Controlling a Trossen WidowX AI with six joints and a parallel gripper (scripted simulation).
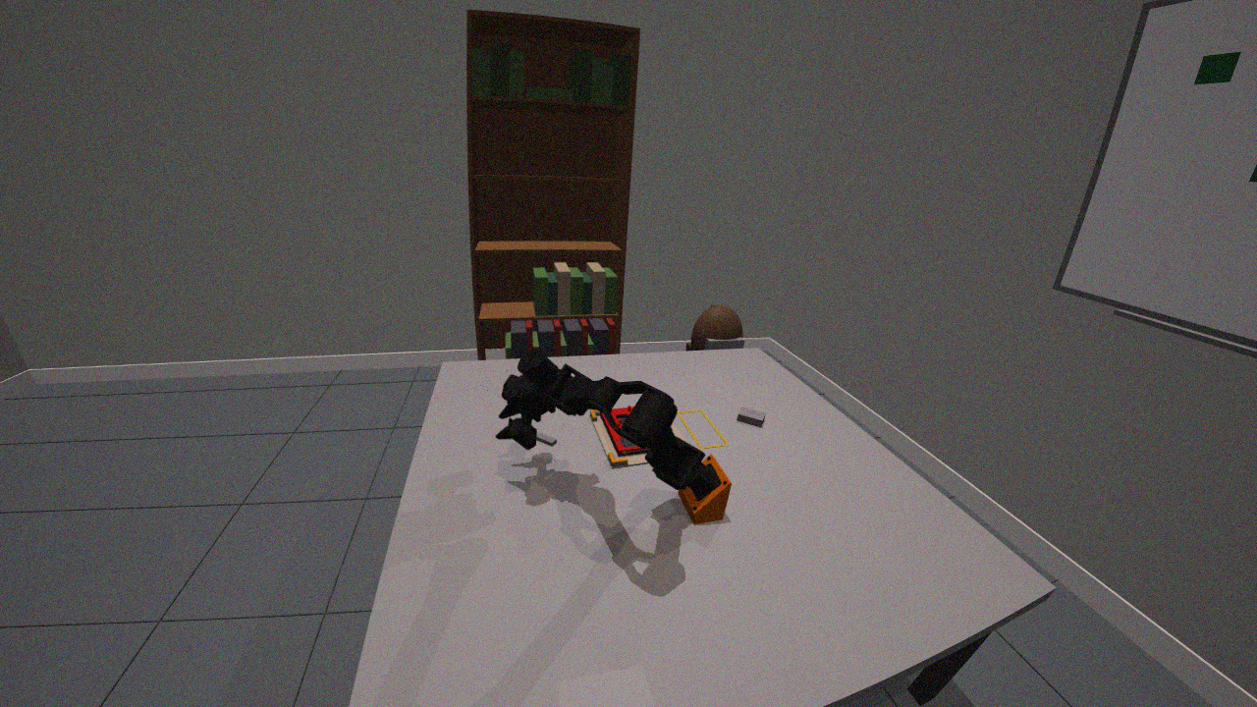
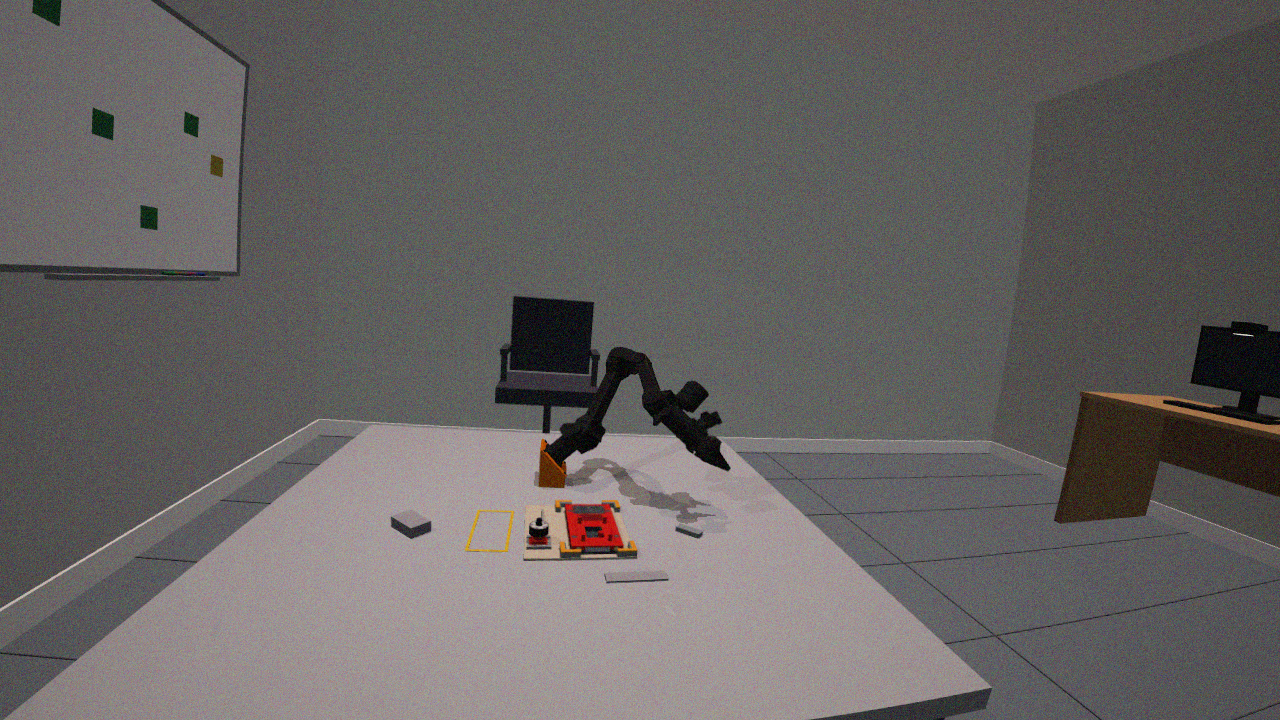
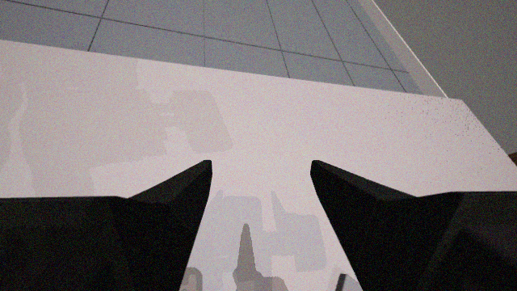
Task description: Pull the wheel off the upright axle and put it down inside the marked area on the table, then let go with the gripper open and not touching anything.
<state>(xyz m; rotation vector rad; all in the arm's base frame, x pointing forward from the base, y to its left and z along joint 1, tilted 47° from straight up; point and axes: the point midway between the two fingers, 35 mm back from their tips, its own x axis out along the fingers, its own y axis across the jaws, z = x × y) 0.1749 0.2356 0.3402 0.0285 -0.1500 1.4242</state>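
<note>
Now: the wheel 190 mm ahead of my gripper tip, 440 mm to the right of it and 80 mm below it. From my gripper tip the other things lie so: upright axle: 190 mm ahead, 440 mm to the right, 90 mm below.
</note>
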